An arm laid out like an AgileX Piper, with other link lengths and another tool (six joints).
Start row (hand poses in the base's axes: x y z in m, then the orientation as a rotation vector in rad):
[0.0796 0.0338 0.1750 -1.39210 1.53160 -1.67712]
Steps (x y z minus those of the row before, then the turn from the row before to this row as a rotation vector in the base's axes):
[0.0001 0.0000 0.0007 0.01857 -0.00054 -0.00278]
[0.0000 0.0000 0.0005 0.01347 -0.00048 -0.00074]
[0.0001 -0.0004 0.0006 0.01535 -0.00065 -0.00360]
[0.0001 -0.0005 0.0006 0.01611 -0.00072 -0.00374]
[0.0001 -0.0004 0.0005 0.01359 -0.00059 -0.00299]
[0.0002 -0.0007 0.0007 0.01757 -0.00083 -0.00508]
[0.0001 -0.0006 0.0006 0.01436 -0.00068 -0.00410]
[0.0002 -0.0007 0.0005 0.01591 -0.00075 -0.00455]
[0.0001 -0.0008 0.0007 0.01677 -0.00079 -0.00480]
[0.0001 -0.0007 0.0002 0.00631 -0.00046 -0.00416]
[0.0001 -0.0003 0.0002 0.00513 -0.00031 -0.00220]
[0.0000 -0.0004 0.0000 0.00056 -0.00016 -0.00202]
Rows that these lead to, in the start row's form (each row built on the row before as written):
[0.0797 0.0338 0.1757 -1.38055 1.54563 -1.66063]
[0.0797 0.0338 0.1762 -1.37276 1.55446 -1.64792]
[0.0798 0.0334 0.1768 -1.36219 1.56692 -1.63508]
[0.0799 0.0329 0.1774 -1.35103 1.57980 -1.62155]
[0.0800 0.0325 0.1779 -1.34170 1.59042 -1.60999]
[0.0802 0.0318 0.1786 -1.32880 1.60508 -1.59573]
[0.0803 0.0312 0.1792 -1.31825 1.61690 -1.58400]
[0.0805 0.0305 0.1797 -1.30652 1.62988 -1.57095]
[0.0806 0.0297 0.1804 -1.29410 1.64342 -1.55714]
[0.0807 0.0290 0.1806 -1.28777 1.65047 -1.55337]
[0.0808 0.0287 0.1808 -1.28343 1.65518 -1.54957]
[0.0808 0.0283 0.1808 -1.28169 1.65719 -1.55025]

